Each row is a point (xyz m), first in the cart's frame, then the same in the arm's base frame.
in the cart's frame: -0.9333 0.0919 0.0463
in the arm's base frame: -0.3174 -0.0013 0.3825
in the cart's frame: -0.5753 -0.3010 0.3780
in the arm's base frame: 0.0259 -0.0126 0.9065
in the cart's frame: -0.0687 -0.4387 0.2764
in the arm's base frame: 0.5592 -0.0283 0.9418
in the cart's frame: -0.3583 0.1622 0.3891
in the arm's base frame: 0.1399 0.4145 0.6489
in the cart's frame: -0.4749 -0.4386 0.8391
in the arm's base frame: 0.0442 0.1710 1.3621
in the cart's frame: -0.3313 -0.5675 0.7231
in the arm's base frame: 0.2326 0.0479 1.3573
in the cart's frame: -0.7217 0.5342 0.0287
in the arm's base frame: -0.1980 0.3919 0.1145
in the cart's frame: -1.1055 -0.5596 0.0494
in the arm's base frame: -0.3551 -0.5527 0.7681
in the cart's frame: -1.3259 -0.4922 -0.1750
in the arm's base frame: -0.5278 -0.6918 0.5351
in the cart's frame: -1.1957 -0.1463 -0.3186
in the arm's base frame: -0.4386 -0.4679 0.2202
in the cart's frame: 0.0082 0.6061 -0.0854
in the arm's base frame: 0.5103 0.5961 0.0274
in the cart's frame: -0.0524 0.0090 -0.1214
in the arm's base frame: 0.5773 0.0973 0.3562
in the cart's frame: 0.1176 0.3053 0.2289
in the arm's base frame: 0.6023 0.5735 0.4659
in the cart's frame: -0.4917 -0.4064 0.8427
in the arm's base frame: 0.0210 0.1929 1.3444
